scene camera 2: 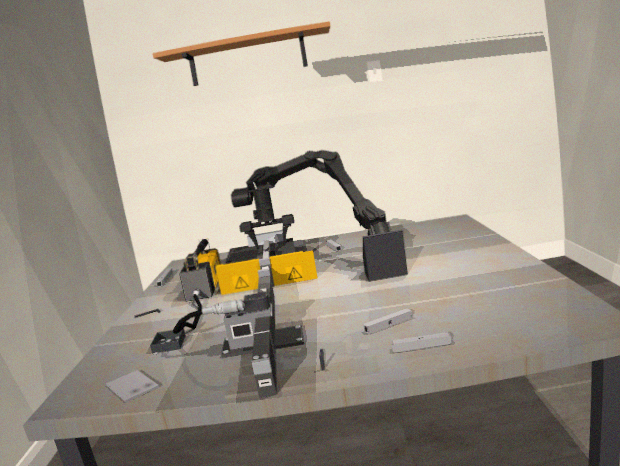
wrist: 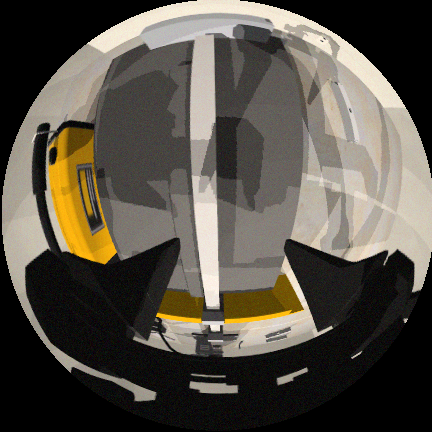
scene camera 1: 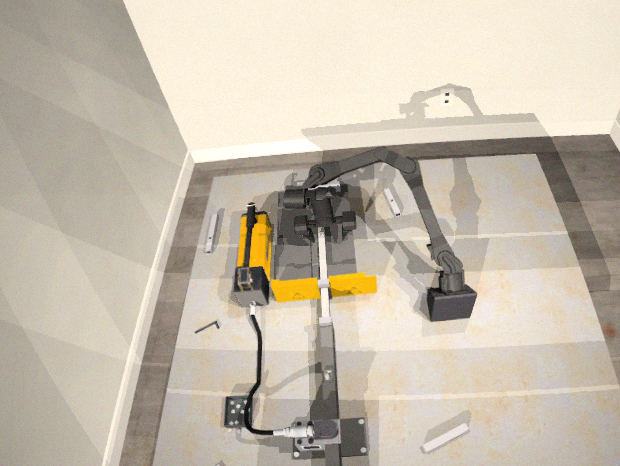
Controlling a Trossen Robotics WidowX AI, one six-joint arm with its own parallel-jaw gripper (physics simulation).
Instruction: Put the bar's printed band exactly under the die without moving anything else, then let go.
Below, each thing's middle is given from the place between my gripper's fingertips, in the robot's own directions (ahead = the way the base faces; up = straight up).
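That yellow and black power unit (scene camera 1: 251,284) is 20 mm below my hand, and it's 30 mm to the right of it and 250 mm ahead of it.
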